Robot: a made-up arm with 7 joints.
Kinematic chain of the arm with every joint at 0, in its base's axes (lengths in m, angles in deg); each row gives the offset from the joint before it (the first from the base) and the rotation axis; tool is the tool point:
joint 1: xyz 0 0 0.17 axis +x
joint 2: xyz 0 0.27 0.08 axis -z
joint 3: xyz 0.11 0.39 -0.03 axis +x
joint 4: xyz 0 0.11 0.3 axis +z
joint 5: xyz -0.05 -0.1 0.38 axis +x
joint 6: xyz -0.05 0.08 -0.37 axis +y
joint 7: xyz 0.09 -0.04 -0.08 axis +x
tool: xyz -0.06 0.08 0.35
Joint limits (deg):
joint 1: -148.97..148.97
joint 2: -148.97..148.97
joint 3: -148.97..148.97
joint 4: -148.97..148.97
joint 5: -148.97..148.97
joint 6: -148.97..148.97
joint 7: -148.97..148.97
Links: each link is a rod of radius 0.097 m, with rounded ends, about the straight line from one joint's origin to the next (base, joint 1, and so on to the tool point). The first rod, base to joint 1, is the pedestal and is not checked.
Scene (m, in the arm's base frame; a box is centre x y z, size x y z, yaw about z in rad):
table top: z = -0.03
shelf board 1: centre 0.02 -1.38 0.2 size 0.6 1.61 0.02 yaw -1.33
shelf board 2: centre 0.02 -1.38 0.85 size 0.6 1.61 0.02 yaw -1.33
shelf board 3: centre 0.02 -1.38 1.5 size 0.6 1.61 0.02 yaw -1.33
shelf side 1: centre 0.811 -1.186 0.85 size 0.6 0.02 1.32 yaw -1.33
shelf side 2: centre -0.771 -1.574 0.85 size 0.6 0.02 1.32 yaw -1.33
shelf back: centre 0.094 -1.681 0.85 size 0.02 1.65 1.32 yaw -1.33
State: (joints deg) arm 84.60 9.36 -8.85 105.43 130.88 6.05 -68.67
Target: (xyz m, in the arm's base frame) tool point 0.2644 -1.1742 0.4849
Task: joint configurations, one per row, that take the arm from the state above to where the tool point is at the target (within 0.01 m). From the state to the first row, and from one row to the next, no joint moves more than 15 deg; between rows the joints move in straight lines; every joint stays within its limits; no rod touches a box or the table.
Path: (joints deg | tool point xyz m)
1: 72.34 9.22 1.45 104.73 125.97 4.92 -59.97 | 0.2345 -0.9880 1.1696
2: 60.08 9.08 11.75 104.02 121.06 3.78 -51.27 | 0.1902 -0.7973 1.1520
3: 59.33 10.76 23.91 101.29 121.91 1.57 -42.19 | 0.1869 -0.8035 0.9191
4: 58.57 12.44 36.06 98.55 122.76 -0.63 -33.11 | 0.1691 -0.7602 0.6924
5: 57.82 14.12 48.22 95.81 123.61 -2.84 -24.03 | 0.1407 -0.6703 0.4849
6: 68.05 13.82 38.52 97.89 127.25 -0.66 -34.65 | 0.1789 -0.8389 0.5080
7: 78.28 13.52 28.82 99.97 130.89 1.52 -45.28 | 0.2204 -1.0084 0.5083
8: 88.51 13.21 19.12 102.04 134.53 3.70 -55.90 | 0.2644 -1.1742 0.4848

